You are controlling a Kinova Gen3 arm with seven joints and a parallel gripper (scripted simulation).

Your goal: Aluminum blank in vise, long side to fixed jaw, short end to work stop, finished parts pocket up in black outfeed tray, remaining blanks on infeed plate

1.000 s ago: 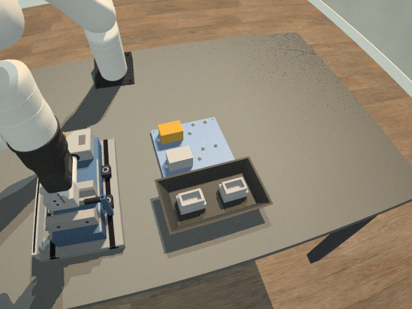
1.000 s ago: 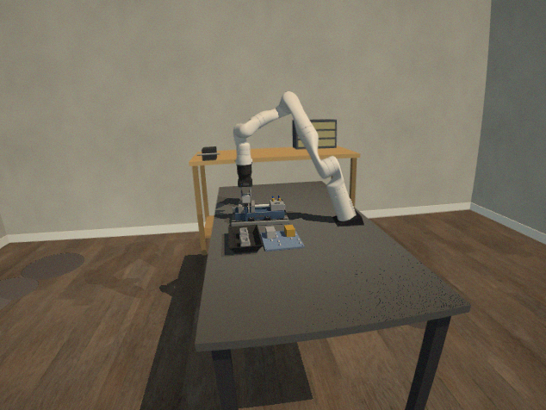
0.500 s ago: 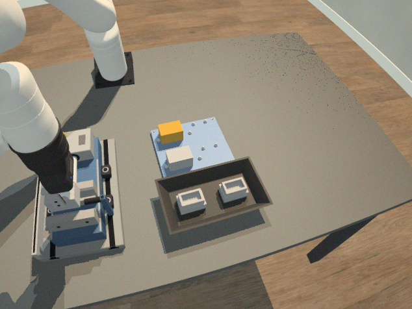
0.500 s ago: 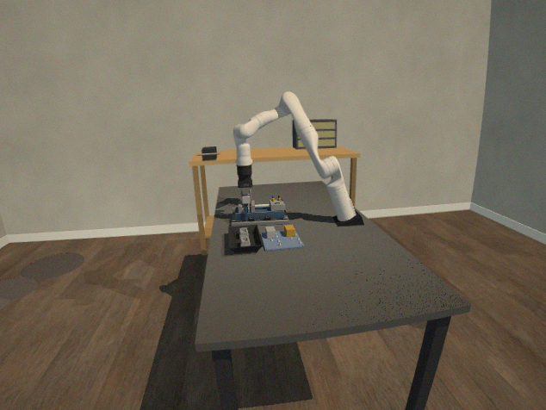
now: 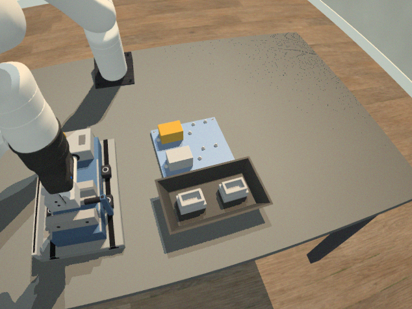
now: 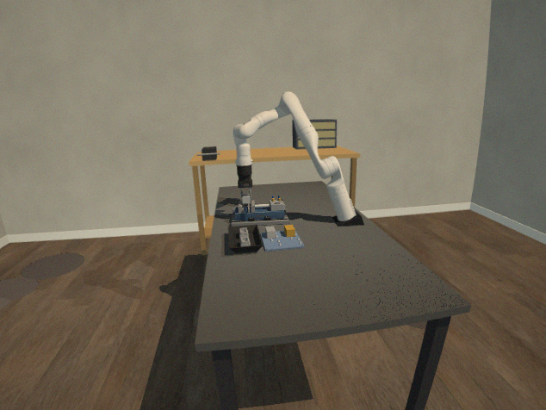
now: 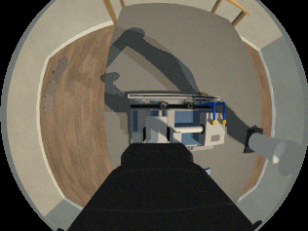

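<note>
Right now my hand is 70 mm past the vise, 10 mm to the right of it and 110 mm above it. Round my hand: yellow brass blank: 200 mm behind, 250 mm to the left, 120 mm below; then plain gray blank: 110 mm behind, 260 mm to the left, 120 mm below.
</note>
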